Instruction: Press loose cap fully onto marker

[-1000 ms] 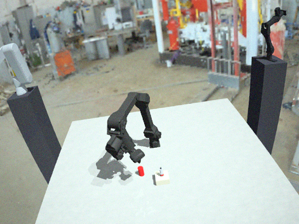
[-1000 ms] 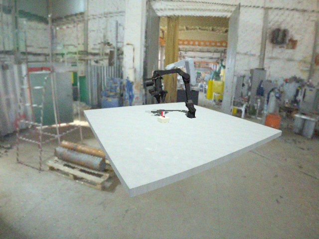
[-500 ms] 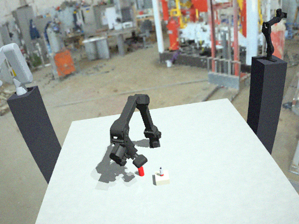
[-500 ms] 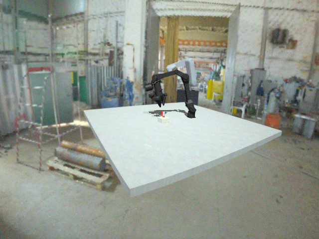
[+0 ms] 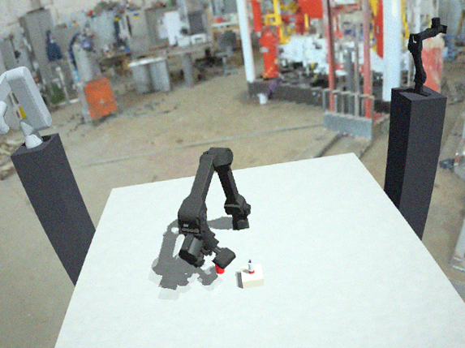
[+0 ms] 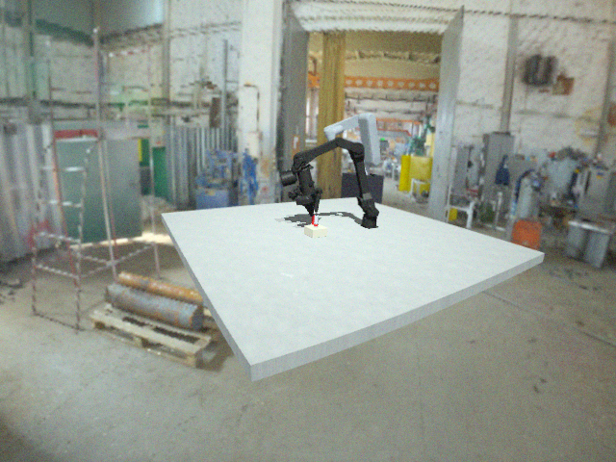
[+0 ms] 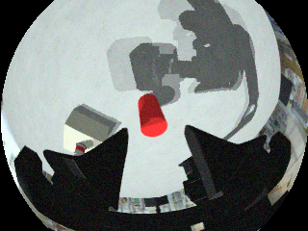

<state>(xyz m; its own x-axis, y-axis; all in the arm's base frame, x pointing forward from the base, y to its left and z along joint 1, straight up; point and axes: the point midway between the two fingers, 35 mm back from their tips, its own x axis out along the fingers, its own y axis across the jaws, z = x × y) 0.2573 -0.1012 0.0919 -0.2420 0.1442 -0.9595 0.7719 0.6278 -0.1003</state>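
My gripper tip is 30 mm above the red cap. The rest, counted from my gripper tip: cream holder block 110 mm to the left, 60 mm ahead, 40 mm below.
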